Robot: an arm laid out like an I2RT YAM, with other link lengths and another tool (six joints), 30 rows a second.
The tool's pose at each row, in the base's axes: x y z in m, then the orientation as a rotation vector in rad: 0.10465 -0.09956 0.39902 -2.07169 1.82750 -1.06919; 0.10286 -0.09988 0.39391 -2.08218 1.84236 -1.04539; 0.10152 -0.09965 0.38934 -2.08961 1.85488 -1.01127; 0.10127 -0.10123 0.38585 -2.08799 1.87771 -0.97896; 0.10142 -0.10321 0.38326 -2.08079 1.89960 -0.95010; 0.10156 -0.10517 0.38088 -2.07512 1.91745 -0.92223; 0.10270 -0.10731 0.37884 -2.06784 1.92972 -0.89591; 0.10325 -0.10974 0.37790 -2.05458 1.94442 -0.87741
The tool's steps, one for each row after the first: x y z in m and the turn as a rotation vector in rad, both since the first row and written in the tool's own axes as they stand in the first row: -0.00168 0.00439 0.00272 -0.01932 -0.00809 0.00132; -0.00366 0.00798 0.00514 -0.03763 -0.02437 0.00575; -0.00356 0.01052 0.00802 -0.05789 -0.03630 0.01820; -0.00275 0.01232 0.01062 -0.07431 -0.04703 0.03330; -0.00188 0.01401 0.01305 -0.08896 -0.05839 0.04611; -0.00073 0.01475 0.01591 -0.09908 -0.07133 0.05829; 0.00114 0.01540 0.01769 -0.10627 -0.07902 0.07363
